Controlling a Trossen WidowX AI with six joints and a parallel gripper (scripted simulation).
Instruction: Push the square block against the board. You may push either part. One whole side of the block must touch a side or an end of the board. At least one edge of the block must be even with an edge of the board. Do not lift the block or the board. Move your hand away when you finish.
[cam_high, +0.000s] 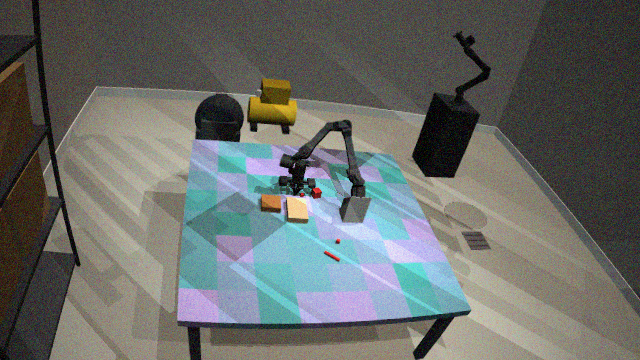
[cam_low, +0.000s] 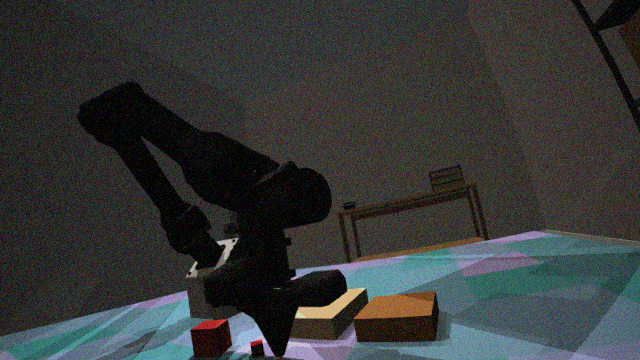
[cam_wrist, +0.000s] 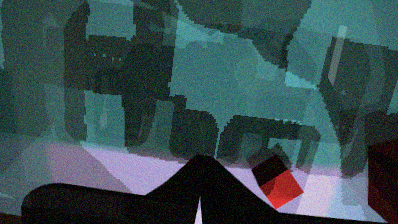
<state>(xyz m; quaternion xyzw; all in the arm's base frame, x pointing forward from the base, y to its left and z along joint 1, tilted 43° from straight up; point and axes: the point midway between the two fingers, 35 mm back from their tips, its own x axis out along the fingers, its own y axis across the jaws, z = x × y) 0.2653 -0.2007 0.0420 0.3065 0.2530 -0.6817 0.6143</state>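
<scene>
Now: the board 14 cm to the left of my gripper tip, 2 cm ahead of it and 1 cm above it. From my gripper tip the other things lie so: square block: 14 cm ahead, 9 cm to the left, 1 cm above; red stick: 45 cm to the left, 9 cm behind.
</scene>
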